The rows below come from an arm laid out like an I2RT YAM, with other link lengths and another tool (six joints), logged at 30 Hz.
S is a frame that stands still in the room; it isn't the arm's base.
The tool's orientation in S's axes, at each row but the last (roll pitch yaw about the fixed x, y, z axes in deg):
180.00 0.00 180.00
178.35 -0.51 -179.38
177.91 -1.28 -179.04
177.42 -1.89 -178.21
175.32 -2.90 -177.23
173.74 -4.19 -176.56
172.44 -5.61 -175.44
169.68 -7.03 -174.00
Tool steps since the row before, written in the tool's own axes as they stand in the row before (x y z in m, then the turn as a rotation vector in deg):
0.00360 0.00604 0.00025 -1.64 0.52 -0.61
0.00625 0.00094 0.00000 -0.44 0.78 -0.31
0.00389 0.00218 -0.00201 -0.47 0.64 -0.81
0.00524 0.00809 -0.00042 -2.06 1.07 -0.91
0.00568 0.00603 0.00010 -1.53 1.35 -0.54
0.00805 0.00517 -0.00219 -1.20 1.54 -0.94
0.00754 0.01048 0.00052 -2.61 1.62 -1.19
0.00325 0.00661 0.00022 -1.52 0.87 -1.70
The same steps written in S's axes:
-0.00360 0.00604 -0.00025 1.64 0.52 0.61
-0.00626 0.00087 0.00008 0.43 0.78 0.33
-0.00388 0.00204 0.00217 0.48 0.62 0.82
-0.00546 0.00790 0.00096 2.06 1.09 0.89
-0.00594 0.00574 0.00068 1.50 1.38 0.57
-0.00811 0.00442 0.00332 1.19 1.50 1.01
-0.00823 0.00983 0.00160 2.61 1.66 1.13
-0.00377 0.00618 0.00136 1.67 0.73 1.63

